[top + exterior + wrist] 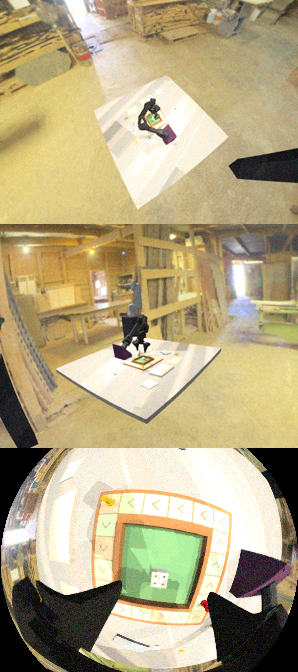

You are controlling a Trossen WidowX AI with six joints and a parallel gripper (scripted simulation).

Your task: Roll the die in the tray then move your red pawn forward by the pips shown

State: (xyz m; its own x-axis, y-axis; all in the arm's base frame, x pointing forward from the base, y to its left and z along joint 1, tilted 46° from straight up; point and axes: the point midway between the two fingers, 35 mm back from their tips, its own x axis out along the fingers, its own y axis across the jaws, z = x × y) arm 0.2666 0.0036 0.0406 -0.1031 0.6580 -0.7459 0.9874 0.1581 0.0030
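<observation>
My gripper tip is now 11 cm past the red pawn, 8 cm above it and 6 cm to the right of it. Round my gripper tip: white die (8 cm below, 2 cm to the left); then green tray (10 cm below); then yellow pawn (12 cm ahead, 10 cm to the right, 8 cm below).
</observation>
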